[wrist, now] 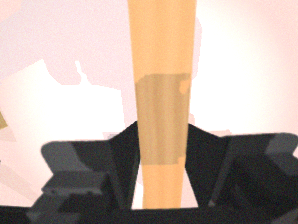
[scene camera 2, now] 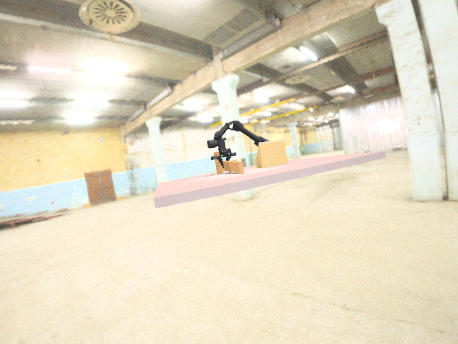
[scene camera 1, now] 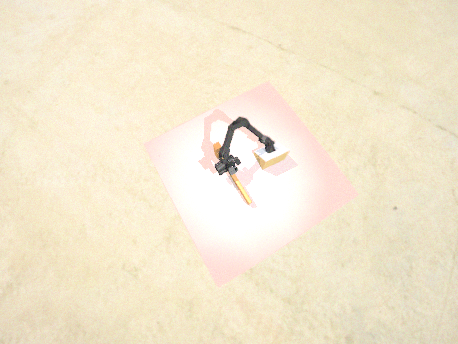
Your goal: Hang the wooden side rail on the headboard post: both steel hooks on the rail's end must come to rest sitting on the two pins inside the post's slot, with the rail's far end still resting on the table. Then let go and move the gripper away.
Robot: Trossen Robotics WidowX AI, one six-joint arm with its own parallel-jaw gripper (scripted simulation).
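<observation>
A wooden side rail (wrist: 162, 46) is visible, and so is the gripper (wrist: 157, 121).
</observation>
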